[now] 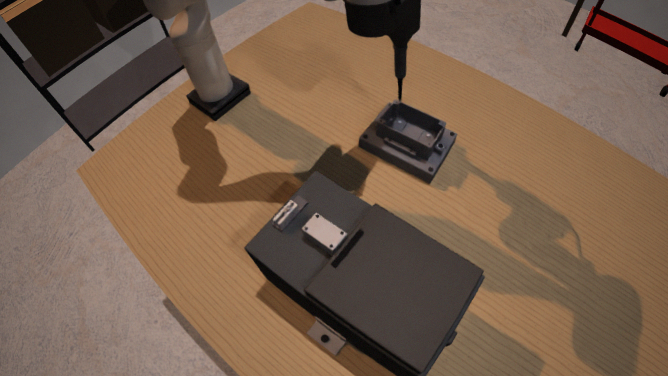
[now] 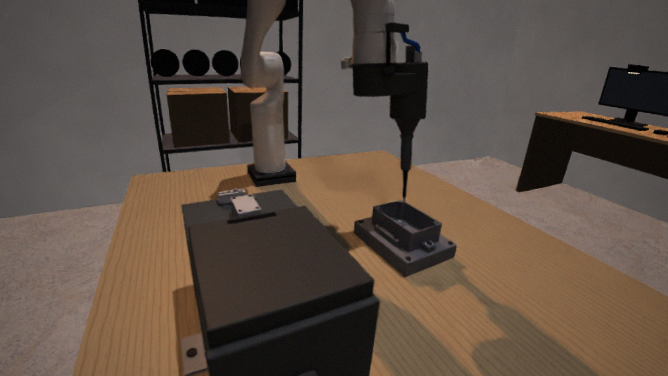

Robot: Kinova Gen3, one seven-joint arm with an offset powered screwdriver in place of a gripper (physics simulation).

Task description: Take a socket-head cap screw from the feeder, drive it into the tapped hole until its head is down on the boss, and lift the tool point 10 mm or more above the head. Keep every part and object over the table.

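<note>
My screwdriver (image 1: 400, 98) (image 2: 404, 198) stands upright, with its thin bit's tip at the far corner of the open-topped dark housing (image 1: 407, 136) (image 2: 406, 236). The tip meets or nearly meets the boss at that corner. Whether a screw is on the bit or in the hole is too small to tell, and the tapped hole cannot be made out. The housing sits on a dark base plate (image 1: 395, 156) (image 2: 382, 251). The feeder (image 1: 395, 280) (image 2: 280, 270) is the big dark box, with a small metallic pick-up block (image 1: 286, 214) (image 2: 232, 195) at its far end.
A light plate with corner holes (image 1: 325, 231) (image 2: 245, 204) lies on the feeder beside the pick-up block. The arm's base (image 1: 218, 102) (image 2: 271, 175) stands at the table's far left. The wooden table (image 1: 270, 65) (image 2: 135, 250) carries everything. A shelf rack and a desk stand beyond it.
</note>
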